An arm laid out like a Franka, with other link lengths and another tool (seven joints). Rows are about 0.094 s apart.
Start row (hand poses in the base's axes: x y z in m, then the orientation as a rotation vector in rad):
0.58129, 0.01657, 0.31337, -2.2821, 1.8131, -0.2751
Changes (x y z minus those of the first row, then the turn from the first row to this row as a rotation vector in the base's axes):
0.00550, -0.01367, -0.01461, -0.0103, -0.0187, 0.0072
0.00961, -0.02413, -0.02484, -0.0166, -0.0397, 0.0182
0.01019, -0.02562, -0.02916, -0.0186, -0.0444, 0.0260
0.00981, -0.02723, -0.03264, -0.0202, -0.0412, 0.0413
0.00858, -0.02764, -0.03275, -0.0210, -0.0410, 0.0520
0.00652, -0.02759, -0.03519, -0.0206, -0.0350, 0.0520
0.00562, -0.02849, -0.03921, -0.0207, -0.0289, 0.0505
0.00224, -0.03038, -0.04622, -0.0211, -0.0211, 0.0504
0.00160, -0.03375, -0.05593, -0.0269, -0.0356, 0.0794
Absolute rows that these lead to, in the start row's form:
0.58679, 0.00290, 0.29876, -2.2848, 1.7982, -0.3043
0.59090, -0.00756, 0.28853, -2.2864, 1.7765, -0.3312
0.59148, -0.00905, 0.28421, -2.2915, 1.7654, -0.3369
0.59110, -0.01066, 0.28073, -2.3070, 1.7491, -0.3325
0.58987, -0.01107, 0.28062, -2.3163, 1.7365, -0.3313
0.58781, -0.01102, 0.27818, -2.3195, 1.7393, -0.3244
0.58691, -0.01192, 0.27416, -2.3218, 1.7440, -0.3182
0.58353, -0.01381, 0.26715, -2.3264, 1.7480, -0.3101
0.58289, -0.01718, 0.25744, -2.3454, 1.7073, -0.3265

